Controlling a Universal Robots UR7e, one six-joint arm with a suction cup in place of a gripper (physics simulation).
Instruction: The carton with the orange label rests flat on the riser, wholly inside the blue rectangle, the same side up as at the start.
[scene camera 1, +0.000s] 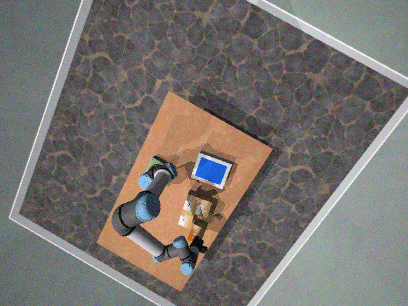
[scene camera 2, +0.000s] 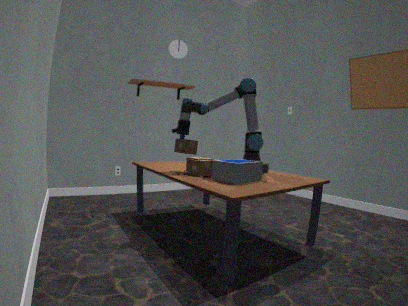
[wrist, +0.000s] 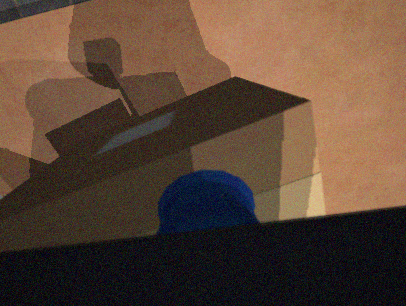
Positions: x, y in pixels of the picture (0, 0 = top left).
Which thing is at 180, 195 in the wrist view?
My suction cup.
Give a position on a grey riser with blue rectangle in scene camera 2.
235, 171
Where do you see a grey riser with blue rectangle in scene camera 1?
211, 169
